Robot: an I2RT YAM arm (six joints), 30 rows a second.
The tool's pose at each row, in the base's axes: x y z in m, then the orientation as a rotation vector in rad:
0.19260 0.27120 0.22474 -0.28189 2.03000 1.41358
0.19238 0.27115 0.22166 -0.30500 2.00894 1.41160
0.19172 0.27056 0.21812 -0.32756 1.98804 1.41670
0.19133 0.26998 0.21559 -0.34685 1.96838 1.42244
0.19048 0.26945 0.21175 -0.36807 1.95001 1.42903
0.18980 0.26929 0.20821 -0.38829 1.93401 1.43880
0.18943 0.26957 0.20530 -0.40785 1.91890 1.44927
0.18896 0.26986 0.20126 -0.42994 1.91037 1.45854
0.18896 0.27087 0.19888 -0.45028 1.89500 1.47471
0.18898 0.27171 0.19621 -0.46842 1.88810 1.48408
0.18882 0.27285 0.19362 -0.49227 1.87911 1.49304
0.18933 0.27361 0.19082 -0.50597 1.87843 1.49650
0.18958 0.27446 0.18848 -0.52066 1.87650 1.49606
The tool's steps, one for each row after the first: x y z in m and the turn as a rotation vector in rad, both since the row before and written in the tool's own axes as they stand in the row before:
0.00204 -0.00226 0.00054 -0.01181 -0.00506 -0.02251
0.00262 -0.00254 -0.00006 -0.01626 -0.00314 -0.01859
0.00182 -0.00188 -0.00019 -0.01549 -0.00347 -0.01592
0.00305 -0.00253 -0.00012 -0.01623 -0.00115 -0.01583
0.00283 -0.00223 0.00019 -0.01728 0.00102 -0.01250
0.00228 -0.00178 0.00057 -0.01730 0.00166 -0.01128
0.00314 -0.00251 0.00068 -0.01510 0.00762 -0.00999
0.00178 -0.00137 0.00127 -0.02132 0.00348 -0.00857
0.00196 -0.00165 0.00113 -0.01354 0.00698 -0.00695
0.00207 -0.00140 0.00134 -0.01562 0.00869 -0.01075
0.00171 -0.00209 0.00118 -0.00643 0.00783 -0.00481
0.00157 -0.00157 0.00115 -0.00461 0.00679 -0.00792

